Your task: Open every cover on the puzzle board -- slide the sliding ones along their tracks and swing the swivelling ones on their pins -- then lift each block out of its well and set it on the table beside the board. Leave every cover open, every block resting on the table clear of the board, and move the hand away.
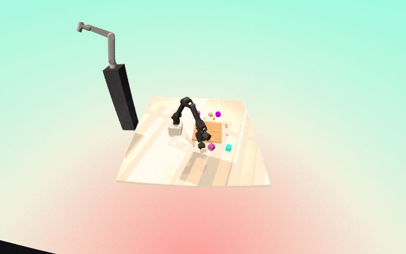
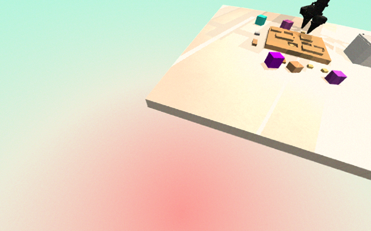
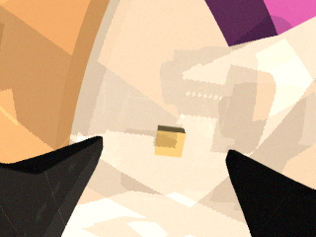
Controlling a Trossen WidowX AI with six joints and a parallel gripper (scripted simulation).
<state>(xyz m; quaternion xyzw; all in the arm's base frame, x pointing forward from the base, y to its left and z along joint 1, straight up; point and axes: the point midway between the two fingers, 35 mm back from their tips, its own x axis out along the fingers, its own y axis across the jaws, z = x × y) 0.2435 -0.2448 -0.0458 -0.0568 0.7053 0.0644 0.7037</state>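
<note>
My gripper tip is 11 cm short of the magenta block, 2 cm to the left of it and 1 cm below it. Also, from my gripper tip: small grey piece 29 cm ahead, 17 cm to the left, 1 cm below; small orange piece 30 cm ahead, 31 cm to the left, 1 cm below; cyan block 27 cm ahead, 3 cm to the right, 1 cm above.
</note>
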